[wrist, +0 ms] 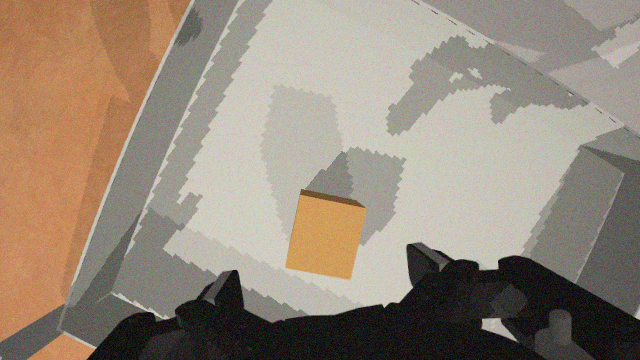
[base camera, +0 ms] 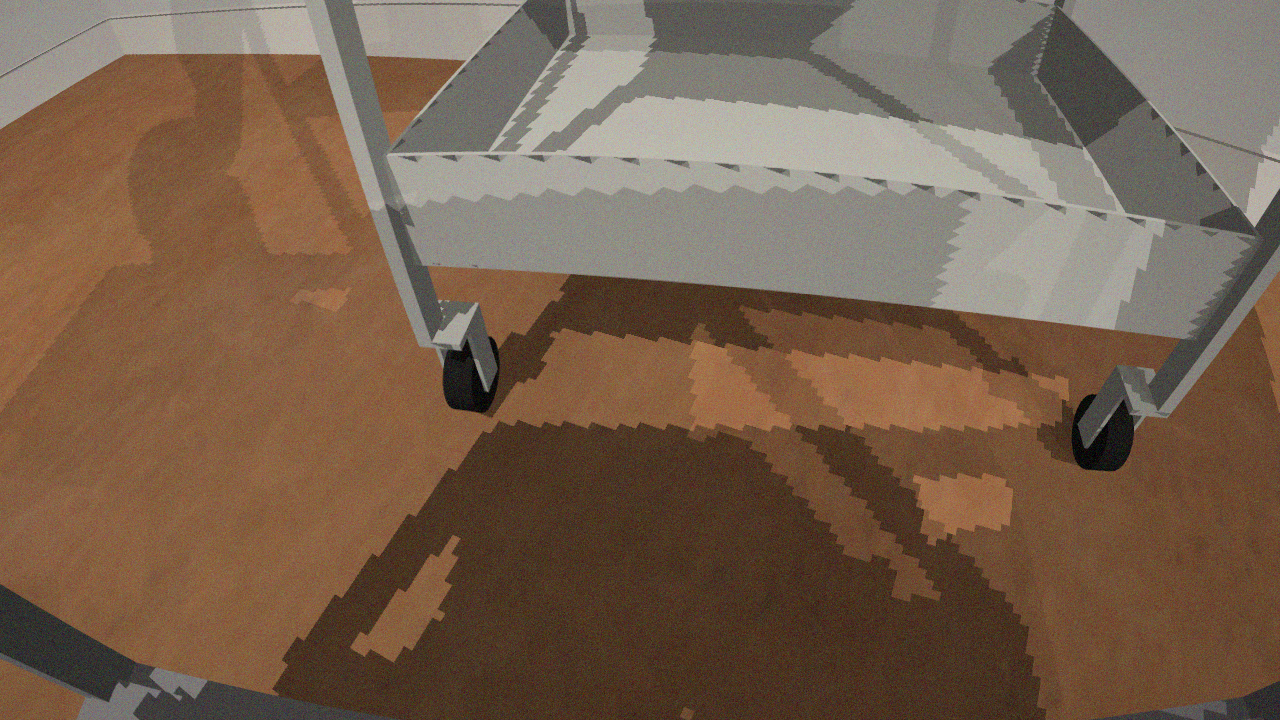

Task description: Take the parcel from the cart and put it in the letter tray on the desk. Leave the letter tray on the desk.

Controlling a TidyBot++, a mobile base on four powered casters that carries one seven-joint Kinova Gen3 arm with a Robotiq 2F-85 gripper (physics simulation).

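Places are measured from the arm's base along level axes (x ahead, y left, z up), in metres.
Pixels of known places: gripper, fingertip midpoint: (wrist: 325, 276).
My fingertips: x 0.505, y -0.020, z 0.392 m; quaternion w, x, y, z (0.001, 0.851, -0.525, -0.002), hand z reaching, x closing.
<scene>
Ahead of a thing's pixels: the offset from my fingertips to its top centre. "*": to the spot under its first point. Level surfaces: height alone.
The parcel {0.002 m ahead, 0.005 m right, 0.076 m down} (wrist: 325, 236), an orange-yellow box, sits on the light floor of the cart's top tray {0.126 m down} (wrist: 465, 165), turned a little in the wrist view. My gripper (wrist: 325, 276) is open and empty, its two black fingertips wide apart. The parcel shows between and a little beyond the fingertips, apart from both; how far below them it lies is hard to tell. The grey cart (base camera: 671, 232) stands in front of the base, its lower tray and two black front wheels showing in the base camera view. The desk and the letter tray do not show.
The cart tray's raised left wall (wrist: 142, 145) and right wall (wrist: 580, 215) stand on either side of the parcel. The cart's posts {* 0.137 m back, 0.167 m left, 0.586 m down} (base camera: 371, 161) rise at its corners. A brown floor {0.789 m down} (base camera: 223, 385) lies around the cart, with pale walls (base camera: 62, 67) behind.
</scene>
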